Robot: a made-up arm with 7 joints. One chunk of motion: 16 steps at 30 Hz.
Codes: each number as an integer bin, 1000 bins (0 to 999) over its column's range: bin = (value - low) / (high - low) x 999, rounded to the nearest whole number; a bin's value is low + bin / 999 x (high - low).
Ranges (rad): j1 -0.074..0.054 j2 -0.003..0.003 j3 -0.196..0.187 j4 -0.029..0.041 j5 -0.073..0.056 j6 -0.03..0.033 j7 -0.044..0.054
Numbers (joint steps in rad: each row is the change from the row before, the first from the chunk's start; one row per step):
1: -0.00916 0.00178 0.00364 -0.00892 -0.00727 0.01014 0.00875
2: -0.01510 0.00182 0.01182 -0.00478 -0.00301 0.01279 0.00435
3: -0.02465 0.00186 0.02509 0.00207 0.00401 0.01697 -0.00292
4: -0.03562 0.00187 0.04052 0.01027 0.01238 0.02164 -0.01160
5: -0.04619 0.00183 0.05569 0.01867 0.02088 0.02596 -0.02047
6: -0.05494 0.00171 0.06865 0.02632 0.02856 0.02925 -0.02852
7: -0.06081 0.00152 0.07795 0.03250 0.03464 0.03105 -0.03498
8: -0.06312 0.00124 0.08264 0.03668 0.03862 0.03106 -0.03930
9: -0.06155 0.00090 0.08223 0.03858 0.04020 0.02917 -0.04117
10: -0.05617 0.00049 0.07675 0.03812 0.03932 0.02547 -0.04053
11: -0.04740 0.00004 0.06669 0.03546 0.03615 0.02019 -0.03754
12: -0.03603 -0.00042 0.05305 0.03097 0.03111 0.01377 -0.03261
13: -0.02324 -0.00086 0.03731 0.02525 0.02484 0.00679 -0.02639
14: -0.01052 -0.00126 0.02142 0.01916 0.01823 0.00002 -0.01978
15: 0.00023 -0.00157 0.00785 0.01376 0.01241 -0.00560 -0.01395
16: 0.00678 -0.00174 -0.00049 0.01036 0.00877 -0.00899 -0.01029
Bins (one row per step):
1: 506 796 521 287 509 637 538
2: 460 803 542 346 542 679 493
3: 385 809 577 443 596 745 419
4: 300 811 617 560 661 819 330
5: 217 804 656 680 727 887 240
6: 149 784 690 789 786 940 158
7: 103 753 715 878 834 968 92
8: 85 706 727 937 864 968 48
9: 97 649 726 964 877 938 29
10: 139 581 711 958 870 880 35
11: 208 506 685 920 845 796 66
12: 296 430 650 856 806 694 116
13: 396 356 609 774 758 583 180
14: 495 290 567 687 707 476 247
15: 579 238 532 610 661 387 306
16: 630 210 510 562 633 333 344

